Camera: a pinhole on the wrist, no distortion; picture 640 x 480 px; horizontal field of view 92.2 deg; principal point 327.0 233.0 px. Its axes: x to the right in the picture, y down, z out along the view. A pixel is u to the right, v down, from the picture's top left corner.
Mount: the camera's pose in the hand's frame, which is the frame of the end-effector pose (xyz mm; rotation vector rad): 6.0 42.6 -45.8 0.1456 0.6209 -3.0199
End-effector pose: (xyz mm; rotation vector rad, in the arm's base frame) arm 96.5 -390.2 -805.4 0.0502 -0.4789 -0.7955
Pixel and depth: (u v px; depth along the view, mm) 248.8 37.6 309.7
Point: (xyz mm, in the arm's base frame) 53.7 -305.6 -477.4
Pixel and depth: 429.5 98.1 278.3
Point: -52.7 -246.3 -622.5
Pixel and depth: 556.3 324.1 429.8
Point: -392.3 -299.4 -758.8
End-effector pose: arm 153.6 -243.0 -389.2 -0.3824 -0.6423 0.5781
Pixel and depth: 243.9 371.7 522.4
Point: 144.2 -405.7 115.4
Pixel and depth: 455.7 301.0 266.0
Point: 13.4 -385.5 -262.7
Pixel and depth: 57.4 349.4 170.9
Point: 213.1 -200.0 -209.7
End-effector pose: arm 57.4 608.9 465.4 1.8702 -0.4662 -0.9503
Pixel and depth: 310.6 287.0 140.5
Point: -0.4 580.3 414.8
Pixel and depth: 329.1 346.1 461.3
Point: -220.2 583.9 139.7
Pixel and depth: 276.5 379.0 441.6
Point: -152.4 558.6 90.1
